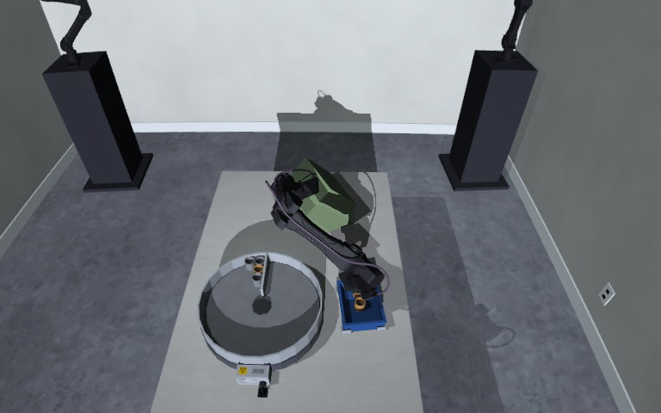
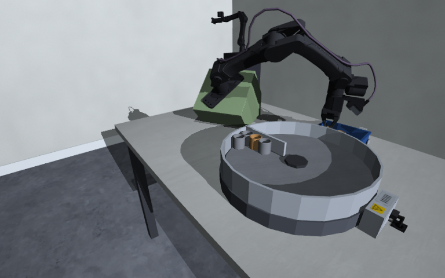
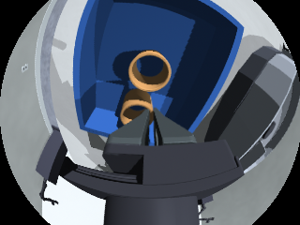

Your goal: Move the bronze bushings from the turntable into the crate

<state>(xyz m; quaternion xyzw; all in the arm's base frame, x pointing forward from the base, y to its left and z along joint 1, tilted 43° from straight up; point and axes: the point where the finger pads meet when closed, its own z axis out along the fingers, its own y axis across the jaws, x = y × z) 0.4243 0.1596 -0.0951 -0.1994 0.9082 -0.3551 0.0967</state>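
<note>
Right now the blue crate is 50 mm ahead of my hand, 20 mm to the left of it and 20 mm below it. Also, from my hand: turntable: 60 mm ahead, 330 mm to the right, 10 mm above.
</note>
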